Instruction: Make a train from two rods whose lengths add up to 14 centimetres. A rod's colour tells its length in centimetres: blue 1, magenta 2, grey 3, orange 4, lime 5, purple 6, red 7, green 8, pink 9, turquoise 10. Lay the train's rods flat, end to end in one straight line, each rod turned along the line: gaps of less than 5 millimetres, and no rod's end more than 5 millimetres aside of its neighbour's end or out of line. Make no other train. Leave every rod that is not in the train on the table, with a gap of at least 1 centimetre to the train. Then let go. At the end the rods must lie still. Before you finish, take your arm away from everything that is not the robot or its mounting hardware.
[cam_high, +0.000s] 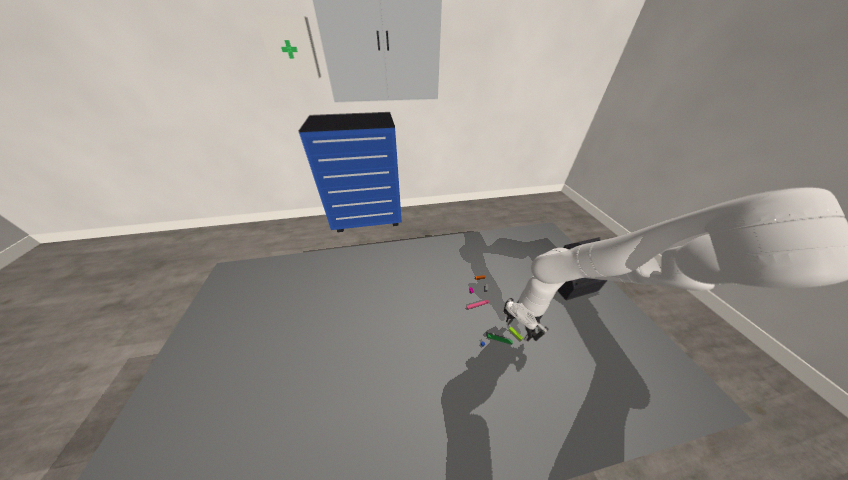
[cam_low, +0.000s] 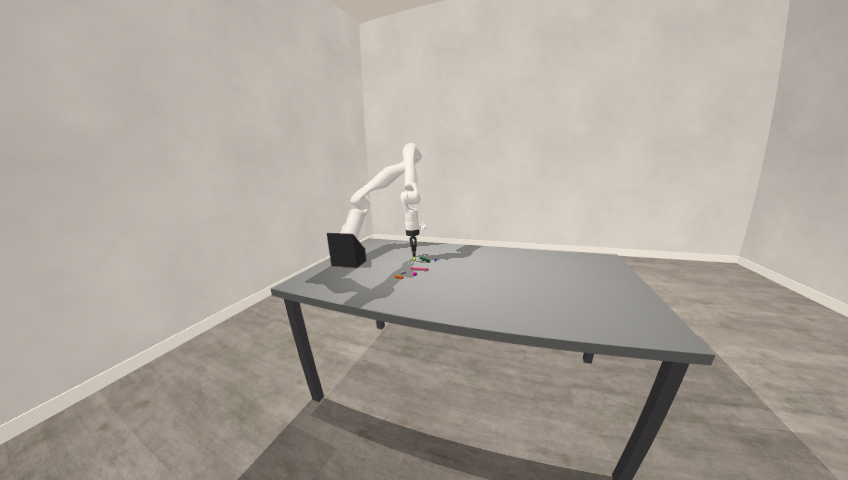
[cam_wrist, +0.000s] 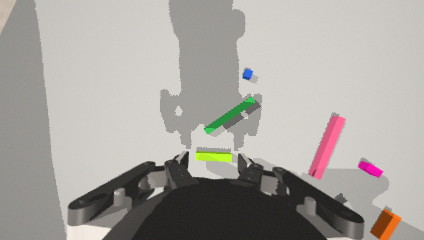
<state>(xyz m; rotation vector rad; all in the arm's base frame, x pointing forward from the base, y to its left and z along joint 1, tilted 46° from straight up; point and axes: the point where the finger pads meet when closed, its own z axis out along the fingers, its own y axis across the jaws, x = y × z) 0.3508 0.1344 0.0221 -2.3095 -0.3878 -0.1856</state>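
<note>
Right now my hand is 3 cm above the lime rod. The rest, counted from my hand: blue rod (12 cm ahead, 3 cm below); then green rod (6 cm ahead, 3 cm below); then pink rod (7 cm ahead, 14 cm to the right, 3 cm below).
</note>
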